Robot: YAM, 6 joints.
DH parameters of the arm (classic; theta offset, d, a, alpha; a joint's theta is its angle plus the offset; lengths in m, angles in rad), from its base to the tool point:
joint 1: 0 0.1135 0.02 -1.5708
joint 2: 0 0 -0.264 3.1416
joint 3: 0.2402 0 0.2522 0
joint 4: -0.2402 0 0.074 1.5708
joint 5: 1.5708 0 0 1.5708
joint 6: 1.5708 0.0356 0 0
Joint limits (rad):
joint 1: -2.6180..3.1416
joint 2: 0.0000..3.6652
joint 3: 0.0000..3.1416
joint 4: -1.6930..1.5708
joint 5: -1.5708..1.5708
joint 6: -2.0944..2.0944
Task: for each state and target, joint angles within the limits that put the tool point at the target. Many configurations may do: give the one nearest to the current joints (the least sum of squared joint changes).
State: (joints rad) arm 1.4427 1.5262 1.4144 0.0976 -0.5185 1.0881
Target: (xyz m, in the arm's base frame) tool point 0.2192 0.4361 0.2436
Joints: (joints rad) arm 1.0730 2.0636 1.5577 0.1568 -0.4550 1.0881
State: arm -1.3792 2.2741 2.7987 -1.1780 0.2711 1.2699
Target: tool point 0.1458 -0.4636 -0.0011
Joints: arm -1.2480 2.8866 2.3367 -1.2988 0.2493 1.2699
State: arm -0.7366 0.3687 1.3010 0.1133 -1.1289 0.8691
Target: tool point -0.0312 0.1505 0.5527
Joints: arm -1.1551 0.4116 1.5458 0.1820 -1.1328 0.8691
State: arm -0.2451 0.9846 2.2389 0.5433 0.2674 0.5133
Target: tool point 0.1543 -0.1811 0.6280
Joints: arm -0.8137 1.4350 1.9172 0.4489 0.3509 0.5133
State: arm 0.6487 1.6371 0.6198 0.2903 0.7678 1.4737
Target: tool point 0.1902 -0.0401 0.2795
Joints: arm -0.0570 0.8576 0.5119 0.2703 0.9615 1.4737
